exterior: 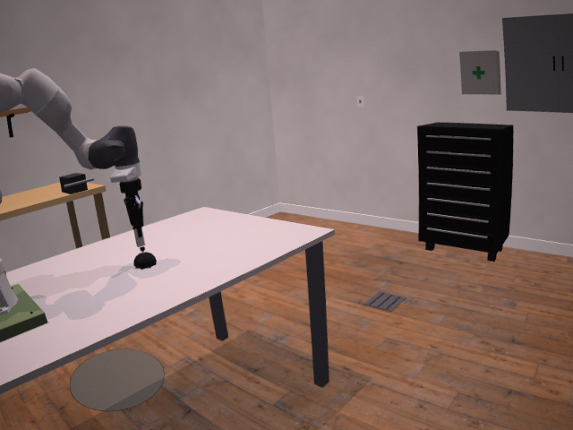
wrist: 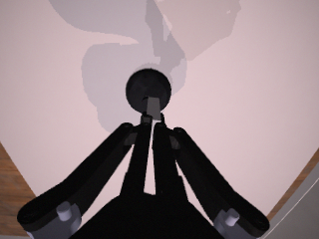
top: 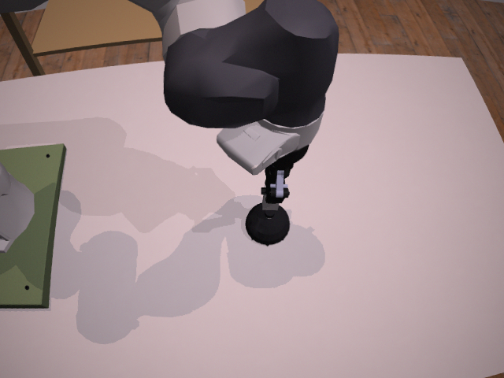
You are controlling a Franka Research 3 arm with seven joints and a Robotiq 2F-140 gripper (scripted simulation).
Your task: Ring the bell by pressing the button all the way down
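My gripper is now 5 cm above the button and 1 cm to the left of it. Round my hand: black bell: 6 cm below, 1 cm to the right.
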